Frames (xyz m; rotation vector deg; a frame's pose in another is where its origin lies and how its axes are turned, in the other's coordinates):
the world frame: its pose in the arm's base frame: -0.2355 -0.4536 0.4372 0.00 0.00 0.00
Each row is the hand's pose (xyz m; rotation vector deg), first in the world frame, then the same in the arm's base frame.
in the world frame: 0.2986 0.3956 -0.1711 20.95 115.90 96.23
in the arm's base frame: 0.0631 -0.0580 0.2661 20.95 115.90 96.23
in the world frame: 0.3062 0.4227 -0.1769 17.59 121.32 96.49
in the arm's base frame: 0.0707 -0.0309 0.2603 17.59 121.32 96.49
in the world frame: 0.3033 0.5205 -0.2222 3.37 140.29 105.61
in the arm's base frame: 0.0678 0.0669 0.2150 3.37 140.29 105.61
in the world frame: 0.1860 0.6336 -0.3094 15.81 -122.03 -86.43
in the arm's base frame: -0.0495 0.1800 0.1278 15.81 -122.03 -86.43
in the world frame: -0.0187 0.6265 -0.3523 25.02 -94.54 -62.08
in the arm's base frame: -0.2542 0.1729 0.0849 25.02 -94.54 -62.08
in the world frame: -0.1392 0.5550 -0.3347 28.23 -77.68 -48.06
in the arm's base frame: -0.3747 0.1014 0.1025 28.23 -77.68 -48.06
